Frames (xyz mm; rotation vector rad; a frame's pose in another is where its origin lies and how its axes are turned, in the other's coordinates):
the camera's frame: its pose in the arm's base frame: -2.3 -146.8 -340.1 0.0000 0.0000 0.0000
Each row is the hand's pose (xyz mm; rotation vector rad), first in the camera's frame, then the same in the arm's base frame.
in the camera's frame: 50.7 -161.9 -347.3 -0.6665 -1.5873 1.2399
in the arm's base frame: 48.4 -308.7 -687.4 -0.6665 -1.5873 1.2399
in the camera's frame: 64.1 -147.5 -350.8 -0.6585 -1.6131 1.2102
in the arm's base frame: 61.8 -294.3 -690.9 -0.6585 -1.6131 1.2102
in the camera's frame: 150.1 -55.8 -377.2 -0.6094 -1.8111 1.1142
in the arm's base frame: 147.8 -202.6 -717.3 -0.6094 -1.8111 1.1142
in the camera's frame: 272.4 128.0 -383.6 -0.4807 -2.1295 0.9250
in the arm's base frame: 270.1 -18.8 -723.7 -0.4807 -2.1295 0.9250
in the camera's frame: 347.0 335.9 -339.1 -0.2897 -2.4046 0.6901
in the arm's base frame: 344.7 189.1 -679.2 -0.2897 -2.4046 0.6901
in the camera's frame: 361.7 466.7 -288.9 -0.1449 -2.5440 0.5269
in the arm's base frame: 359.4 319.9 -629.0 -0.1449 -2.5440 0.5269
